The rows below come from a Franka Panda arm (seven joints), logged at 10 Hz.
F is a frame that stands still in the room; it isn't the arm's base.
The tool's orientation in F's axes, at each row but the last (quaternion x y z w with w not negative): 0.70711, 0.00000, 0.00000, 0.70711; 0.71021, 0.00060, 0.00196, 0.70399; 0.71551, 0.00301, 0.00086, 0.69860; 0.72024, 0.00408, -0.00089, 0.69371; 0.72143, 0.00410, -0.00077, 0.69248; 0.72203, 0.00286, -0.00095, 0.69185; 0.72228, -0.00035, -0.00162, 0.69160; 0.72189, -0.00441, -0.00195, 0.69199
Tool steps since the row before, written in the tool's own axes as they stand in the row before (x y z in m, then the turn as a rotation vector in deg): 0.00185, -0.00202, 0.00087, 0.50, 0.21, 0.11; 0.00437, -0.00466, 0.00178, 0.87, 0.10, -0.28; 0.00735, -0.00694, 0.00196, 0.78, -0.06, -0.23; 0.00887, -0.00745, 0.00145, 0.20, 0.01, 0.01; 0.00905, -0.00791, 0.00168, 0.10, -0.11, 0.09; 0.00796, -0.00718, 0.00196, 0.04, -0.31, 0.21; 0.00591, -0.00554, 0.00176, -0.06, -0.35, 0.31; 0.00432, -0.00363, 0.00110, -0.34, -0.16, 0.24
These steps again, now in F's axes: 0.00185, -0.00087, -0.00202, 0.50, -0.11, 0.21; 0.00439, -0.00172, -0.00467, 0.87, 0.28, 0.10; 0.00734, -0.00175, -0.00701, 0.78, 0.24, -0.06; 0.00882, -0.00113, -0.00756, 0.20, -0.01, 0.01; 0.00900, -0.00131, -0.00803, 0.10, -0.08, -0.11; 0.00793, -0.00163, -0.00730, 0.04, -0.20, -0.32; 0.00590, -0.00153, -0.00562, -0.06, -0.29, -0.36; 0.00432, -0.00098, -0.00366, -0.34, -0.23, -0.17
